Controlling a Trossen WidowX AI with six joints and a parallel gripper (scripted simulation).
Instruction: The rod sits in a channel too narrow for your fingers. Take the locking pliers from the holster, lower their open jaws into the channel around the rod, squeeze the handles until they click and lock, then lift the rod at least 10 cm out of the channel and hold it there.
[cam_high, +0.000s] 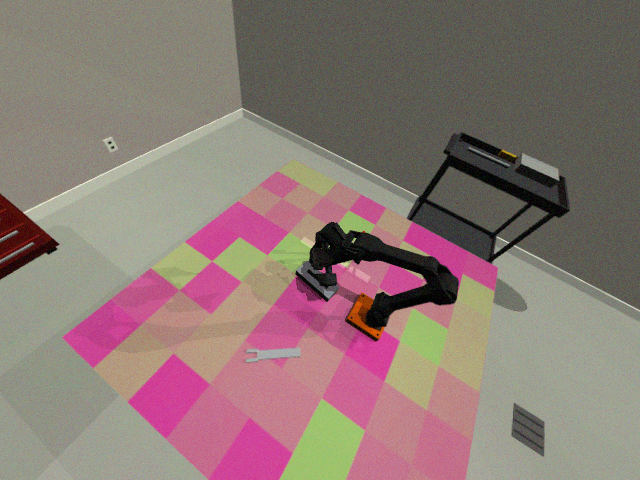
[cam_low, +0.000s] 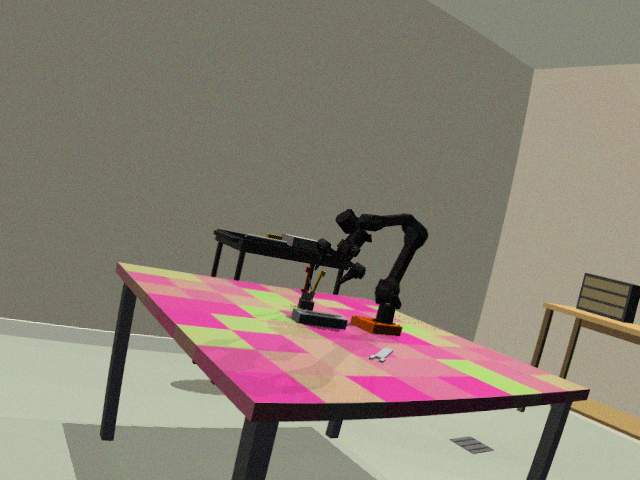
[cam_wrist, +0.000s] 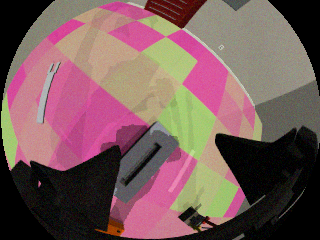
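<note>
Right now my gripper tip is 180 mm past the yellow handle, 220 mm to the left of it and 60 mm above it. Also, from my gripper tip: grey rod: 30 mm behind, 20 mm to the right, 160 mm below; then grey holster: 160 mm behind, 230 mm to the right, 150 mm below; then grey channel block: 40 mm behind, 20 mm to the right, 150 mm below.
</note>
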